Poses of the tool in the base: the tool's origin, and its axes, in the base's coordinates. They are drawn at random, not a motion.
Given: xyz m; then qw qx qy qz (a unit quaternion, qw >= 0).
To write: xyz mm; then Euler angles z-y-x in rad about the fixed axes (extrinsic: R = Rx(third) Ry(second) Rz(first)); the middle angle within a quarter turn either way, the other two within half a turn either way. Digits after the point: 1 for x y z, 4 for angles.
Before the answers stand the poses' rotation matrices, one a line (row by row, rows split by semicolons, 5 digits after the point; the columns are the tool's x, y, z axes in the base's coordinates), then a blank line. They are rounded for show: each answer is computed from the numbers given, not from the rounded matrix.
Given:
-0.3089 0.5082 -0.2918 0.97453 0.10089 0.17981 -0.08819
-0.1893 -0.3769 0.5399 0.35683 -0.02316 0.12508 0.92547
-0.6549 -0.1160 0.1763 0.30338 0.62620 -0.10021 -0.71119
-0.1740 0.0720 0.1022 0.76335 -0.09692 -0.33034 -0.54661
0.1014 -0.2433 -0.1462 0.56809 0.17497 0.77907 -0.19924
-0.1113 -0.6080 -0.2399 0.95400 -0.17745 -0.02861 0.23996
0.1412 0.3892 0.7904 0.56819 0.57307 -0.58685 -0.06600
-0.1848 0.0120 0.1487 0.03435 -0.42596 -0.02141 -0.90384
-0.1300 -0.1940 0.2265 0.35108 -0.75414 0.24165 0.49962
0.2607 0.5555 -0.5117 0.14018 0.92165 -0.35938 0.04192
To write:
0.91978 0.20817 0.33267; -0.13561 0.96409 -0.22836; -0.36826 0.16493 0.91498
-0.74427 -0.66626 0.04640; 0.65467 -0.71406 0.24804; -0.13213 0.21499 0.96764
-0.03167 0.30602 -0.95150; -0.55703 -0.79584 -0.23742; -0.82989 0.52249 0.19566
0.18419 0.89854 -0.39837; -0.77047 0.38365 0.50910; 0.61028 0.21317 0.76296
-0.29331 0.49901 0.81545; 0.04626 0.85938 -0.50925; -0.95490 -0.11165 -0.27515
0.88320 -0.44769 -0.13975; 0.46800 0.82186 0.32484; -0.03057 -0.35230 0.93539
0.30250 -0.59761 -0.74253; -0.74761 0.33447 -0.57376; 0.59124 0.72869 -0.34561
-0.63476 0.08033 0.76852; -0.04385 -0.99672 0.06797; 0.77146 0.00944 0.63620
0.38397 -0.71529 -0.58389; -0.01366 -0.63670 0.77099; -0.92324 -0.28806 -0.25424
0.73818 -0.67420 -0.02348; -0.65069 -0.70239 -0.28852; 0.17803 0.22826 -0.95718

-308.9 508.2 -291.8 -0.2226 0.3391 0.2446
-189.3 -376.9 539.9 2.4114 0.0464 -0.2509
-654.9 -116.0 176.3 -1.6739 -1.2581 0.8815
-174.0 72.0 102.2 -1.3686 -0.4097 -0.5884
101.4 -243.3 -146.2 -2.1022 0.9535 2.0662
-111.3 -608.0 -239.9 0.4691 -0.1402 -0.3343
141.2 389.2 790.4 1.1022 -0.8368 2.1129
-184.8 12.0 148.7 -3.0157 0.8765 -0.1064
-130.0 -194.0 226.5 1.0781 -0.6235 -1.8893
260.7 555.5 -511.7 0.7401 -0.0235 2.8488

